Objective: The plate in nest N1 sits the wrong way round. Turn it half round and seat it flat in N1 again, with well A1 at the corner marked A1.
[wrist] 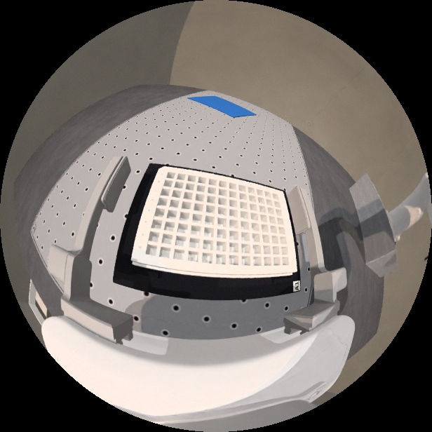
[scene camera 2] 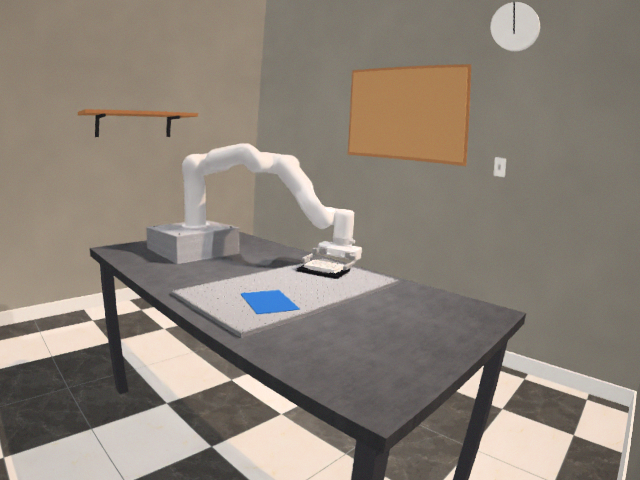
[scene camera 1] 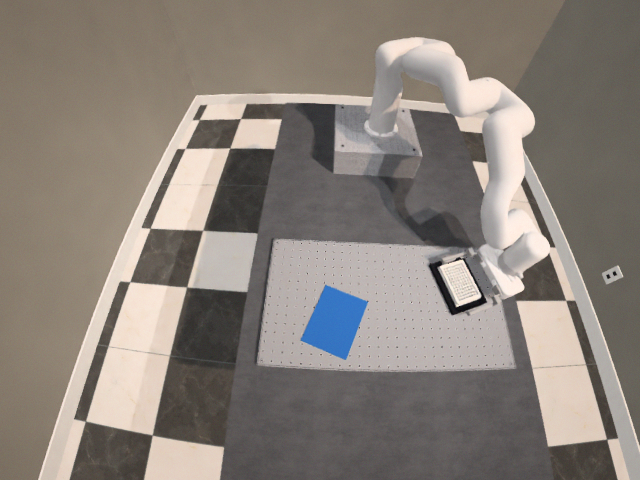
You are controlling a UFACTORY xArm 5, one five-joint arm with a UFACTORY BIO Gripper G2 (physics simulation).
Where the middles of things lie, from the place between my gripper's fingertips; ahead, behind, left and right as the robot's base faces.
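So you can picture it, the white well plate (scene camera 1: pixel 461 286) is 20 mm below my hand, 20 mm to the left of it and 30 mm behind it. There's a flat blue rectangle (scene camera 1: pixel 334 323) too, and that one's 150 mm ahead of my hand, 310 mm to the right of it and 40 mm below it. Going by their middles, that rectangle is the farthest from my hand of the things named here. And black nest N1 (wrist: pixel 171 284) is 30 mm behind my hand, 20 mm to the left of it and 30 mm below it.
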